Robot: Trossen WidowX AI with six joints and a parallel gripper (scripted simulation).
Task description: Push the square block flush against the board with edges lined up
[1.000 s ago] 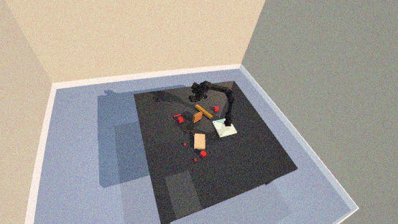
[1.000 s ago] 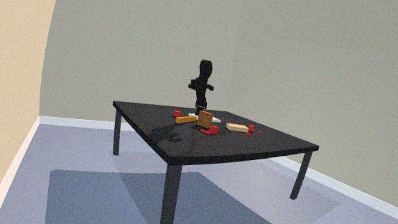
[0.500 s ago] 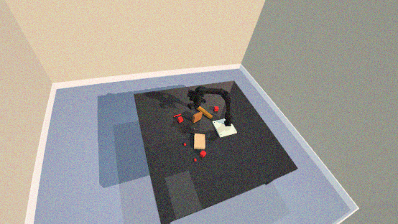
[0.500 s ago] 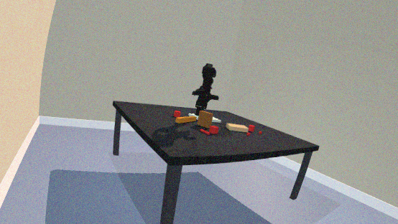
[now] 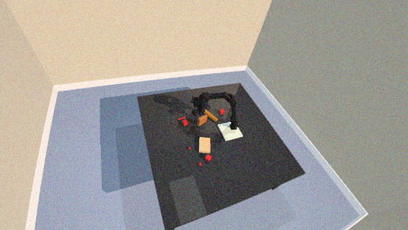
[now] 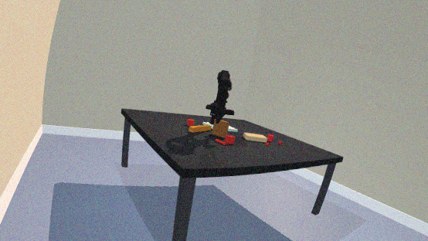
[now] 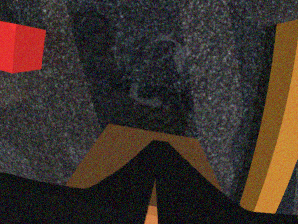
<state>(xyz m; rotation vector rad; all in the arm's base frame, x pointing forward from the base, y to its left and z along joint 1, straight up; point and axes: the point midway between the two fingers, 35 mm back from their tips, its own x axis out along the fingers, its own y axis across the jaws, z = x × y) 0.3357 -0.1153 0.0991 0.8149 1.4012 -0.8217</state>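
The orange square block lies 20 mm behind my gripper tip, 40 mm to the left of it and 30 mm below it. The rest, counted from my gripper tip: tan board (290 mm to the left, 70 mm below); narrow orange board (120 mm behind, 60 mm to the right, 70 mm below).
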